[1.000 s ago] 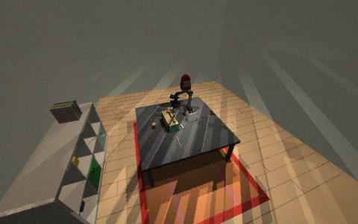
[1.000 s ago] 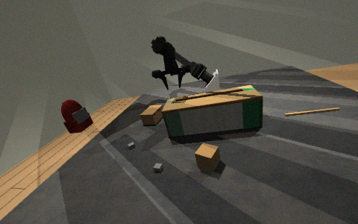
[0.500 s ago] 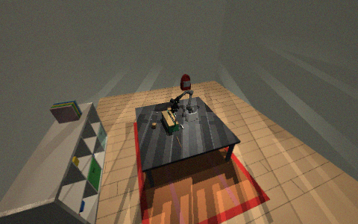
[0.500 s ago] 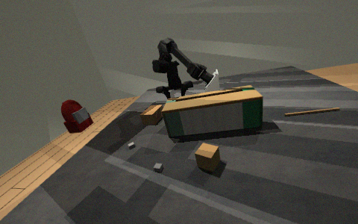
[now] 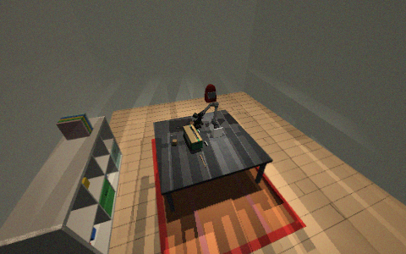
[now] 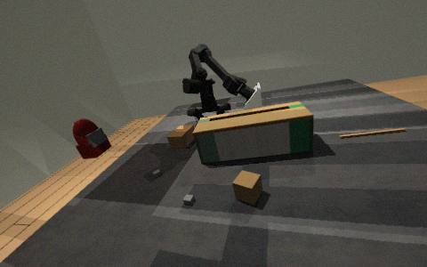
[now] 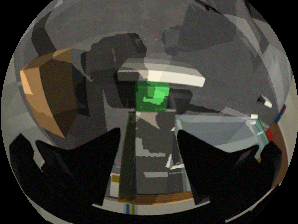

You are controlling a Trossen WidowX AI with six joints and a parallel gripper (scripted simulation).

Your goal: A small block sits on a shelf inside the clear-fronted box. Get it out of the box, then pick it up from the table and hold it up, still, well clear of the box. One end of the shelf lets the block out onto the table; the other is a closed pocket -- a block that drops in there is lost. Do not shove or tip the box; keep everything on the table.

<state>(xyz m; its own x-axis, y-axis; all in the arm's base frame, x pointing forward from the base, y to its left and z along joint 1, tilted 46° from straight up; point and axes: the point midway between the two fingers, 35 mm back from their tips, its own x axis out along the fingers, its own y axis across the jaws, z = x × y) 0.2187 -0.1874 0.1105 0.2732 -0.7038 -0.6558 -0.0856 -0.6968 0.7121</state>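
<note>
Now: gripper tip 20 mm past the green block and 40 mm above it. Round my gripper tip: tan cube (350 mm ahead, 110 mm to the left, 30 mm below); then thin stick (160 mm ahead, 550 mm to the left, 50 mm below); then box (70 mm ahead, 160 mm to the left, 10 mm above).
</note>
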